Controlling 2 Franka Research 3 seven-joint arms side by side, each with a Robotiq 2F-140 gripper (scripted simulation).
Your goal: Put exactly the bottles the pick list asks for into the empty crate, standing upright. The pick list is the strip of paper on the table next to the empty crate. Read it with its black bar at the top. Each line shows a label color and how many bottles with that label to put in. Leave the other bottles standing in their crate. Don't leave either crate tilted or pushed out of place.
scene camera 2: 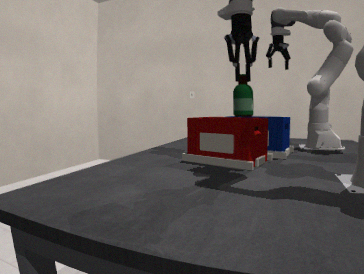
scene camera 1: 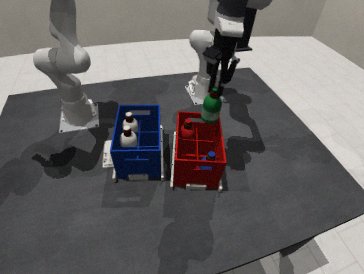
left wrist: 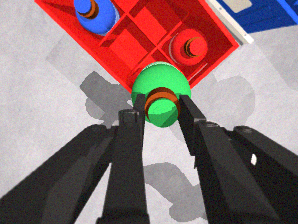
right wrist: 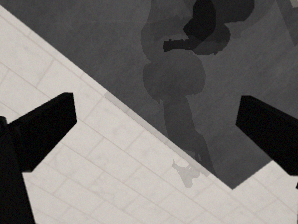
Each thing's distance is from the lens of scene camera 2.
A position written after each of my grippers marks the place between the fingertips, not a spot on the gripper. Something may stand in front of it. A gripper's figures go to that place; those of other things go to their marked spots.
my left gripper (scene camera 2: 242,81): 0.96 m
red crate (scene camera 2: 234,138): 0.93 m
blue crate (scene camera 2: 278,138): 1.14 m
The marked spots on the red crate and the blue crate are 0.28 m apart.
